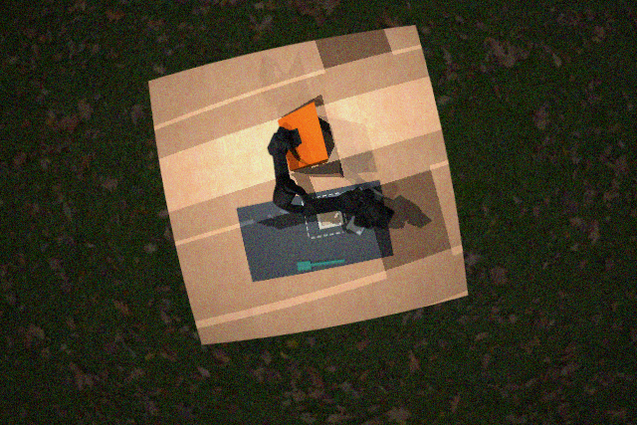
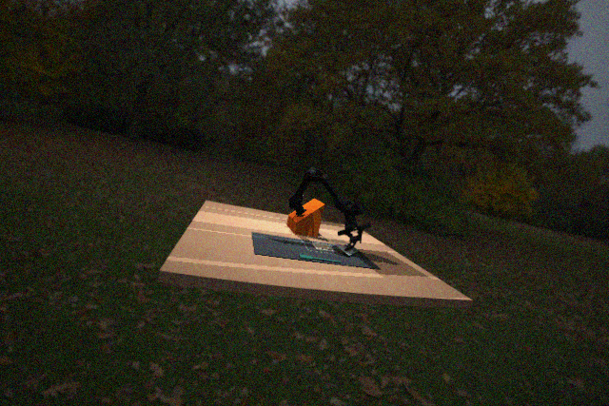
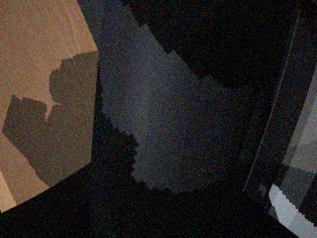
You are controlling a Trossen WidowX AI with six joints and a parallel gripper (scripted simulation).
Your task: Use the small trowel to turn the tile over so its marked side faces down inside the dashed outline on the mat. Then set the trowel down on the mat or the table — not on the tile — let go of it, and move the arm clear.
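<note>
The white tile is 40 mm behind my gripper tip, 190 mm to the right of it and 50 mm below it. The rest, counted from my gripper tip: teal trowel: 150 mm ahead, 310 mm to the right, 50 mm below; dark grey mat: 10 mm ahead, 270 mm to the right, 70 mm below.
</note>
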